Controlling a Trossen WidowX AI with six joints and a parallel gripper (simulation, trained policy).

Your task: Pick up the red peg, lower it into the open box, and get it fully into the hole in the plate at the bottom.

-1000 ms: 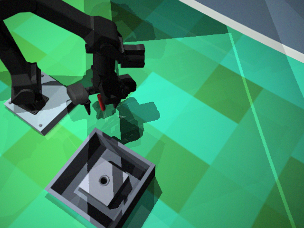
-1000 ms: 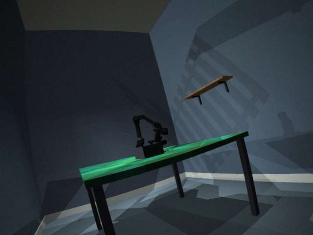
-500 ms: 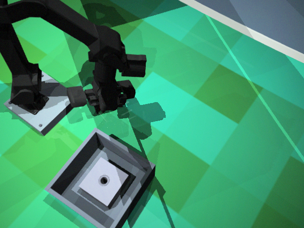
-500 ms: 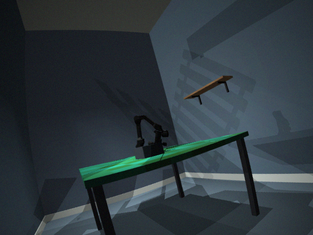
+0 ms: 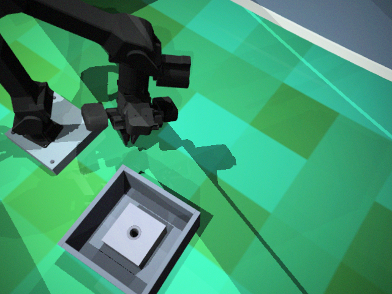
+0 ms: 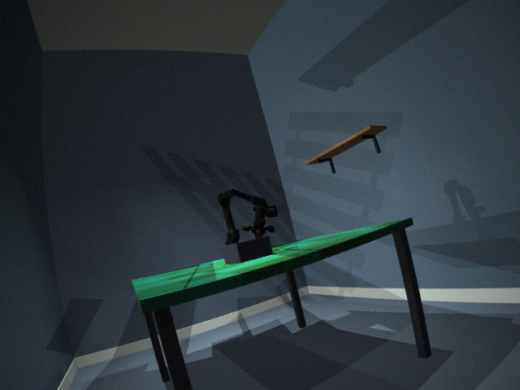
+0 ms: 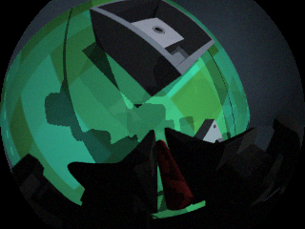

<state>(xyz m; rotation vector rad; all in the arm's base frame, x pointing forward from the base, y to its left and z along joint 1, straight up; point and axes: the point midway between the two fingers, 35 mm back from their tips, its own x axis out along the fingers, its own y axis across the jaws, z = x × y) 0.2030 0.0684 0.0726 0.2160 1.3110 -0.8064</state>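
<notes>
The grey plate lies 16 cm to the right of my gripper tip, 11 cm ahead of it and 3 cm below it. Also, from my gripper tip: red peg (3 cm above, 2 cm to the left, 1 cm behind); grey box (16 cm to the right, 11 cm ahead, 5 cm below).
</notes>
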